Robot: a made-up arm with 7 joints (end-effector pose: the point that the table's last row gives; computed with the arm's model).
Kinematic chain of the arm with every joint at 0, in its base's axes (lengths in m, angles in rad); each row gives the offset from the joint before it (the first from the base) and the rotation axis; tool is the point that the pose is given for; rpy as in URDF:
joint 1: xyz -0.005 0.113 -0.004 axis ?
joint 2: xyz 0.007 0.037 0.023 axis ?
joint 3: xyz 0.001 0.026 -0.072 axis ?
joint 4: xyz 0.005 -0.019 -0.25 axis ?
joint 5: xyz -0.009 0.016 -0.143 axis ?
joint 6: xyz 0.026 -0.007 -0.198 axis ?
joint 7: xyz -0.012 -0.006 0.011 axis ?
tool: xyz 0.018 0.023 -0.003 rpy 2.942 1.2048 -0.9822
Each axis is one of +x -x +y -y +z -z.
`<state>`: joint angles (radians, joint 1 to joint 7).
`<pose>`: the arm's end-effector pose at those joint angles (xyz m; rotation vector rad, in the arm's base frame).
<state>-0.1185 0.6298 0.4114 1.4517 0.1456 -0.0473 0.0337</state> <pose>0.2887 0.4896 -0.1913 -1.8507 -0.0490 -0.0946</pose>
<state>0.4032 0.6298 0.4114 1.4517 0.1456 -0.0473 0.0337</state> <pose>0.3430 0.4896 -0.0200 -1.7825 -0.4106 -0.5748</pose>
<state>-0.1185 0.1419 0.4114 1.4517 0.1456 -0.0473 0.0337</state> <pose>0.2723 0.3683 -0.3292 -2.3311 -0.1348 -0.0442</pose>
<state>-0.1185 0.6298 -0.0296 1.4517 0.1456 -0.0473 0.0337</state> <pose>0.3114 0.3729 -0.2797 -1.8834 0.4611 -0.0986</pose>
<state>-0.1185 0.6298 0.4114 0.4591 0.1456 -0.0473 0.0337</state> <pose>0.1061 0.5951 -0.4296 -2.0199 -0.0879 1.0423</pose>
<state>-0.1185 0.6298 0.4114 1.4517 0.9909 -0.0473 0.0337</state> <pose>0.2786 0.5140 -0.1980 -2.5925 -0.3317 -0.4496</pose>
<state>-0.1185 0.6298 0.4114 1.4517 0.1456 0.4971 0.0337</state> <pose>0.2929 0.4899 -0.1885 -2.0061 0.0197 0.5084</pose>
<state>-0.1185 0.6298 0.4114 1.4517 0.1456 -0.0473 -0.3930</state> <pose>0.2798 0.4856 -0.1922 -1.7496 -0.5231 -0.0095</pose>
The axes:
joint 1: -y
joint 2: +x
joint 3: +z
joint 4: -y
joint 5: +z
joint 6: +y
joint 7: -x

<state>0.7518 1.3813 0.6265 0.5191 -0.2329 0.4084 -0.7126</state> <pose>0.0873 0.7499 0.1428 -1.0585 -1.7227 0.8707</pose>
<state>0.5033 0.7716 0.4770 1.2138 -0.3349 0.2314 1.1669</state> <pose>0.3574 0.5690 0.0021 -1.7813 0.7445 0.0386</pose>
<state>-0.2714 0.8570 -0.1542 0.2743 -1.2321 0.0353 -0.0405</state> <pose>-0.0110 0.6198 -0.4283 -0.1196 1.3481 1.1291</pose>
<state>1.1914 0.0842 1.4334 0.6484 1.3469 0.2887 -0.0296</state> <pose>0.5080 0.4259 -0.2055 1.2553 0.6075 0.7898</pose>
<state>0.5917 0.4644 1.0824 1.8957 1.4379 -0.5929 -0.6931</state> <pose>0.1377 0.5295 0.0348 1.0907 1.5581 1.6313</pose>
